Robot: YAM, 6 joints.
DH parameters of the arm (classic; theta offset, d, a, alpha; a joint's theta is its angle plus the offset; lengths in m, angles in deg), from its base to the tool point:
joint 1: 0 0.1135 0.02 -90
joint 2: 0 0 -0.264 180
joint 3: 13.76 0 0.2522 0
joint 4: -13.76 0 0.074 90
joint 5: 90 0 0 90
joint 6: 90 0.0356 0 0
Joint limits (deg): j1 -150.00..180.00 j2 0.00..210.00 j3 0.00..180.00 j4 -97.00..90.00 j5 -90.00..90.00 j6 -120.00..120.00
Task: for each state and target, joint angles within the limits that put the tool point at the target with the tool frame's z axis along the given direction. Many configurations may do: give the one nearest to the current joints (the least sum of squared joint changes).
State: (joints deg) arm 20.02 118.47 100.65 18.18 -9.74 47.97
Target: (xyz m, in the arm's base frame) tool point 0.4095 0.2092 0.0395 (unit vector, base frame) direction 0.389 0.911 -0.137
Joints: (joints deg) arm 24.07 142.64 70.12 61.84 -42.30 47.97
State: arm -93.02 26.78 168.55 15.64 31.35 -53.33
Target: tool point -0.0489 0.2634 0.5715 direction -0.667 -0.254 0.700
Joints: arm -84.73 27.58 122.11 -19.84 43.45 -53.33
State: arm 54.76 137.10 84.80 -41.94 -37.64 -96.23
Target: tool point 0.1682 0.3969 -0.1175 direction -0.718 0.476 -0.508
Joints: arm 62.98 164.46 93.92 -8.55 -58.85 -96.23
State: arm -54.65 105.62 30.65 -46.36 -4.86 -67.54
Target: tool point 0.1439 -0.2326 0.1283 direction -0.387 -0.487 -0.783
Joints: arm -53.78 95.89 46.33 -28.60 36.87 -67.54
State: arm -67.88 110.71 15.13 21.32 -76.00 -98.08
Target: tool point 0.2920 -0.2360 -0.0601 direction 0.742 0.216 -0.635
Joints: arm -42.54 145.49 61.04 26.70 -41.35 -98.08
